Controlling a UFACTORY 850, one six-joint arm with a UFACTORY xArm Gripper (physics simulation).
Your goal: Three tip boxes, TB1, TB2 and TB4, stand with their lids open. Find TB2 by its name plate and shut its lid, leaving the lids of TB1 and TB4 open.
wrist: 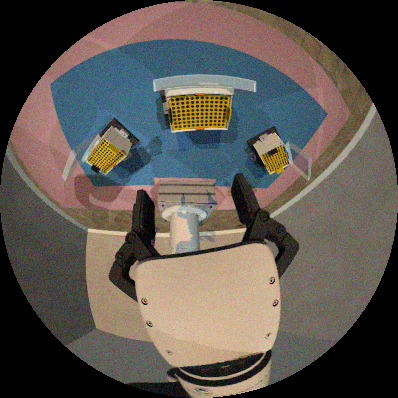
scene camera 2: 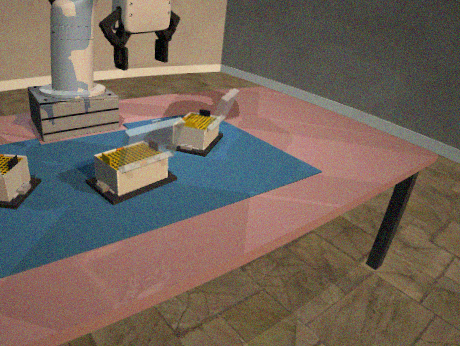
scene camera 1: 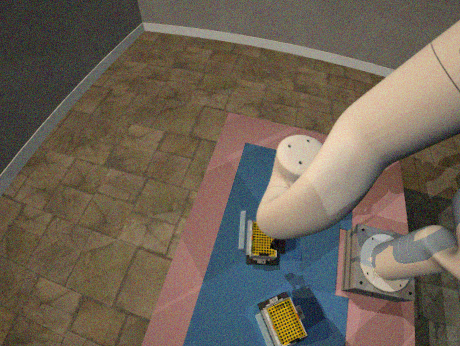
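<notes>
TB2, the middle box with a yellow rack, has its clear lid open on the side away from the arm's base; the arm partly covers it in scene camera 1. TB1 has its lid open. TB4 has its lid open; it is hidden in scene camera 1. Name plates are unreadable. My gripper is open, empty and well above the boxes; the arm hides it in scene camera 1.
The boxes stand on a blue mat on a pink table. The arm's grey base stands at the mat's edge. Raised clear lids stand beside the outer boxes.
</notes>
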